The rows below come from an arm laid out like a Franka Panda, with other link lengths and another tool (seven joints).
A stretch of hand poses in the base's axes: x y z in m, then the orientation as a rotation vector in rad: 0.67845, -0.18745, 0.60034, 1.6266, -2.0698, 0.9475; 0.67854, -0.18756, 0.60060, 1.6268, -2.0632, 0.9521; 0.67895, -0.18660, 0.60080, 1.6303, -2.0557, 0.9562; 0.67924, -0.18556, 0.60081, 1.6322, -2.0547, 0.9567; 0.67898, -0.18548, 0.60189, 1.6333, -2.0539, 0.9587; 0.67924, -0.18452, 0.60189, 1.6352, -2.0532, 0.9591; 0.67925, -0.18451, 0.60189, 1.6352, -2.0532, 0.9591; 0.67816, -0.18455, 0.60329, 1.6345, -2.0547, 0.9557; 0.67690, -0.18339, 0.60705, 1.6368, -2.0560, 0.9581; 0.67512, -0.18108, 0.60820, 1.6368, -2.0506, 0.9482; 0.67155, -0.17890, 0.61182, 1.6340, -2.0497, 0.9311; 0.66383, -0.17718, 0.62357, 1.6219, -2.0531, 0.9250; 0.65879, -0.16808, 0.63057, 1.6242, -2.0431, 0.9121; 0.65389, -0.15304, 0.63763, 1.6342, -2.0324, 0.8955
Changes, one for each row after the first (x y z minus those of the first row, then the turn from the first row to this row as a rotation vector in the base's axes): 0.00009, -0.00011, 0.00026, -0.0055, 0.0011, 0.0024; 0.00050, 0.00085, 0.00046, -0.0100, 0.0025, 0.0071; 0.00079, 0.00189, 0.00047, -0.0100, 0.0025, 0.0087; 0.00053, 0.00197, 0.00155, -0.0107, 0.0016, 0.0100; 0.00079, 0.00293, 0.00155, -0.0105, 0.0015, 0.0115; 0.00080, 0.00294, 0.00155, -0.0105, 0.0015, 0.0115; -0.00029, 0.00290, 0.00295, -0.0087, 0.0028, 0.0100; -0.00155, 0.00406, 0.00671, -0.0078, 0.0002, 0.0119; -0.00333, 0.00637, 0.00786, -0.0077, 0.0096, 0.0107; -0.00690, 0.00855, 0.01148, -0.0036, 0.0213, 0.0052; -0.01462, 0.01027, 0.02323, -0.0045, 0.0248, -0.0051; -0.01966, 0.01937, 0.03023, -0.0051, 0.0385, -0.0045; -0.02456, 0.03441, 0.03729, -0.0016, 0.0538, 0.0008
